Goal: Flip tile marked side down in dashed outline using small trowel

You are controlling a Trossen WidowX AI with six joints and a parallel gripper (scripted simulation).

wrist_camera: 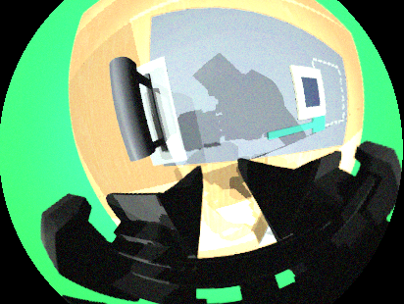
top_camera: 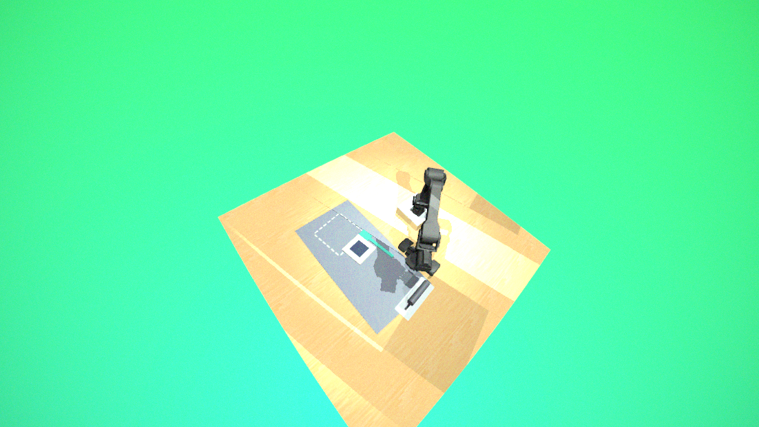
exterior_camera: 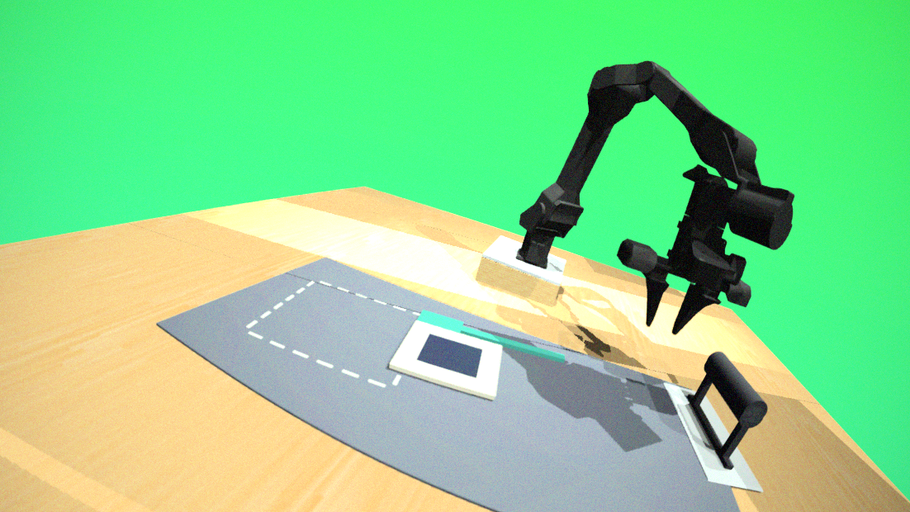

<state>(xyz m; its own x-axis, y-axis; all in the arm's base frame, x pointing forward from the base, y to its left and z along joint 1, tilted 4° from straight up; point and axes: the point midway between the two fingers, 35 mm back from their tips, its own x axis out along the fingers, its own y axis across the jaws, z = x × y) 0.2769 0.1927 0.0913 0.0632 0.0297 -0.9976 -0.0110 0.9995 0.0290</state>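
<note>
The small trowel lies 100 mm ahead of my gripper tip, 90 mm to the left of it and 50 mm below it. From my gripper tip the other things lie so: tile 90 mm ahead, 260 mm to the right, 80 mm below; then thin teal strip 10 mm ahead, 240 mm to the right, 80 mm below; then grey mat 120 mm ahead, 230 mm to the right, 110 mm below.
</note>
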